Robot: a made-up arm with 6 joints.
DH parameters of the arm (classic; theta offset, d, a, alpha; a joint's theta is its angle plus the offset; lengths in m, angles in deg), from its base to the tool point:
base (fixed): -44.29 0 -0.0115 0
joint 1: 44.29 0.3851 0.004 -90
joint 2: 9.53 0 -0.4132 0
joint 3: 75.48 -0.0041 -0.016 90
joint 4: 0 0.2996 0.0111 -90
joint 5: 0 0.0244 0.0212 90
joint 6: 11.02 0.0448 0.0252 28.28
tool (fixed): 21.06 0.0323 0 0
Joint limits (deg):
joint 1: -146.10..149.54
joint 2: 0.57..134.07
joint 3: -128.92..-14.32
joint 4: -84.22..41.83
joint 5: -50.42..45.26
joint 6: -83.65..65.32
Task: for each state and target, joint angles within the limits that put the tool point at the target. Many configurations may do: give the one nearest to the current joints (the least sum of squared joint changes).
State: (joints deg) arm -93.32 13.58 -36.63 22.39 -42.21 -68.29
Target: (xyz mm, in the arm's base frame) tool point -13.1 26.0 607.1
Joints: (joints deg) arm -100.00 10.33 -15.91 23.86 -26.28 -61.66
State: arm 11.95 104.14 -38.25 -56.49 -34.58 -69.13
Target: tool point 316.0 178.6 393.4
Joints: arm 26.85 112.23 -35.75 -57.05 -36.26 -69.49
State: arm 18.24 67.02 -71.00 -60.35 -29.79 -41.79
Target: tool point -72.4 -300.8 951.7
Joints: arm 73.89 17.75 -94.27 -63.11 -18.41 -40.80
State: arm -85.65 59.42 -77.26 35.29 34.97 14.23
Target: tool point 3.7 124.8 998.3
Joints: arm -67.47 38.68 -103.27 29.24 25.13 10.67
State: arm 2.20 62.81 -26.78 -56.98 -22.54 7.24
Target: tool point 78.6 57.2 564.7
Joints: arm 26.96 39.95 -15.03 -52.78 -38.90 11.23
